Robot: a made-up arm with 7 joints.
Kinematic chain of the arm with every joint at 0, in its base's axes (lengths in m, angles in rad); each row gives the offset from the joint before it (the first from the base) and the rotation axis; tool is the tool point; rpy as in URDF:
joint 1: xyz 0 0 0.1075 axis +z
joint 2: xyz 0 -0.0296 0.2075 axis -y
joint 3: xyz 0 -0.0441 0.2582 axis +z
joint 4: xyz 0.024 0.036 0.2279 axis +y
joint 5: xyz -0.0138 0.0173 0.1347 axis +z
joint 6: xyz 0 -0.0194 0.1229 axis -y
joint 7: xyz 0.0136 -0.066 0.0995 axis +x
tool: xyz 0 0 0 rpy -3.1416 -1.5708 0
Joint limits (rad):
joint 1: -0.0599..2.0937
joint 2: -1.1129..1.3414
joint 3: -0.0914..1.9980
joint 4: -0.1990..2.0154
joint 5: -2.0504..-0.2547
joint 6: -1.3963..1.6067
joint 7: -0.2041..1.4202
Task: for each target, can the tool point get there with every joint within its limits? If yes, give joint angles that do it. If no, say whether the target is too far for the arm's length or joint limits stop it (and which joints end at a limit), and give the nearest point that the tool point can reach.
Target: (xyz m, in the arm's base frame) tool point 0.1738 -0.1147 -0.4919
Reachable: no: joint limits stop it (at a limit: joint 1, joint 2, joint 4, joint 5) | nearest point 0.4424 -0.1132 0.1570 | short by 0.702 m
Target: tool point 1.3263 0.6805 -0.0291
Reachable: no: too far | nearest point 0.6940 0.3561 0.3348 | short by 0.798 m
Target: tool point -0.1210 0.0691 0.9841
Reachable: yes | joints 0.1153 0.6952 0.1092 1.5727 -1.5551 0.8540 0.5418
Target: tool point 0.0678 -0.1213 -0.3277
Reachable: no: joint limits stop it (at a limit: joint 1, joint 2, joint 3, joint 4, joint 5) | nearest point 0.1101 -0.4632 0.1256 | short by 0.569 m
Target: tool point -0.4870 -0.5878 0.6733
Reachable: yes | joints 0.7360 1.0689 0.3388 -0.0156 -1.1666 -0.2686 0.0995
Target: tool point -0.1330 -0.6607 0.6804
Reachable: yes | joints 1.5786 1.1486 1.5538 0.7029 -0.8393 -0.7051 0.0851
